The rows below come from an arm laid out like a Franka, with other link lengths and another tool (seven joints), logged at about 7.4 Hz.
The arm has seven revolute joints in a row. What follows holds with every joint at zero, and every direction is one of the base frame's. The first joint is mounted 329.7 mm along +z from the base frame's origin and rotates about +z. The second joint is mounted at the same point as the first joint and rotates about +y. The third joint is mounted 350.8 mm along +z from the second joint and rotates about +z. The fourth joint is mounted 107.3 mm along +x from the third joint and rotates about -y. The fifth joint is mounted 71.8 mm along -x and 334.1 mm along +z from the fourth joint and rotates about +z. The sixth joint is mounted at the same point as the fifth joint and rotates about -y. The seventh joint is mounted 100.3 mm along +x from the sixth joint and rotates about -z. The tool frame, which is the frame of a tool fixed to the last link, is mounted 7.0 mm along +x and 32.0 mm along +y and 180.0 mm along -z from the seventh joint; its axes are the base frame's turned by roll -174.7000, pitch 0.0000 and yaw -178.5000 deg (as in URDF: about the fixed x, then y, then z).
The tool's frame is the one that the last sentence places.
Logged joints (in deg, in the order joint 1, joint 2, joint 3, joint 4, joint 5, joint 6, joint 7), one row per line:
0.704 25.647 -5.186 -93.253 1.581 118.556 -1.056
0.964 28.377 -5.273 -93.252 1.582 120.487 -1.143
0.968 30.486 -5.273 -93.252 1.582 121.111 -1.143
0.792 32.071 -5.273 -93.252 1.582 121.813 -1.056
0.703 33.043 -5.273 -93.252 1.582 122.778 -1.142
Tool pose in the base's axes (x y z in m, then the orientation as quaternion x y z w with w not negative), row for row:
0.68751 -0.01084 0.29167 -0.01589 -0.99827 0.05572 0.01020
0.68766 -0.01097 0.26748 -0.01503 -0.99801 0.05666 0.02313
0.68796 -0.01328 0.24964 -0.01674 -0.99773 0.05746 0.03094
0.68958 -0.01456 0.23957 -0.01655 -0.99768 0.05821 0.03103
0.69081 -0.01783 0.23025 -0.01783 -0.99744 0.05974 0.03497
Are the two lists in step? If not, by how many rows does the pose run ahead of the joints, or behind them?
The pose runs 1 row ahead of the joints: the pose in row i belongs to the joints in row i + 1.
